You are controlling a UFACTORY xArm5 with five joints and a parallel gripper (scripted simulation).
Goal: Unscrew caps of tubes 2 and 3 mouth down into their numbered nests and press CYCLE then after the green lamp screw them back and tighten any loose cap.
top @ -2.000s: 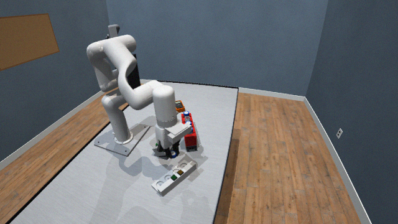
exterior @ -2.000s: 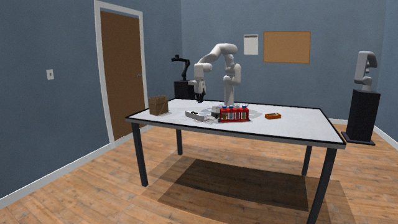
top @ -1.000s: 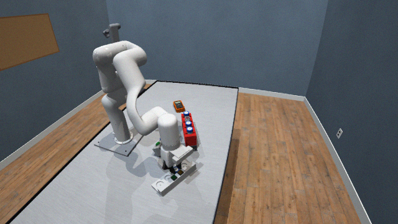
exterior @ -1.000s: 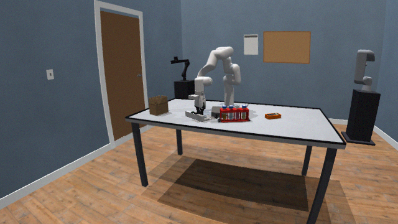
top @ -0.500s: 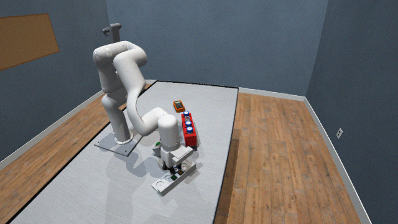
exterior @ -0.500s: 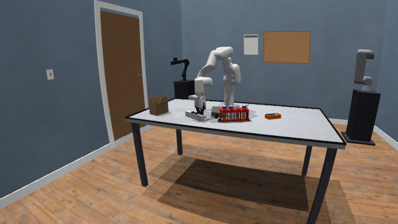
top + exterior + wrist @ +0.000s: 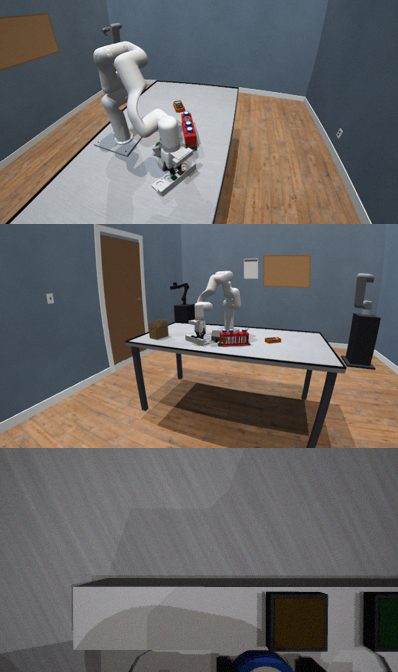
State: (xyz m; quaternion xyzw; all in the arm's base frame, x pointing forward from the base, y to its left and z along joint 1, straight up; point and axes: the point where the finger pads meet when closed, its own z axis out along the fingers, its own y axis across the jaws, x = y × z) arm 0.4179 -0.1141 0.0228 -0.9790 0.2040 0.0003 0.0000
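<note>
Now: hand 20 mm above the blue-rimmed cap. From my hand the other things lie so: grey key housing 130 mm to the left, 130 mm behind, 20 mm above; then blue key 150 mm to the left, 140 mm behind, 30 mm above; then green key 150 mm behind, 100 mm to the left, 30 mm above.
</note>
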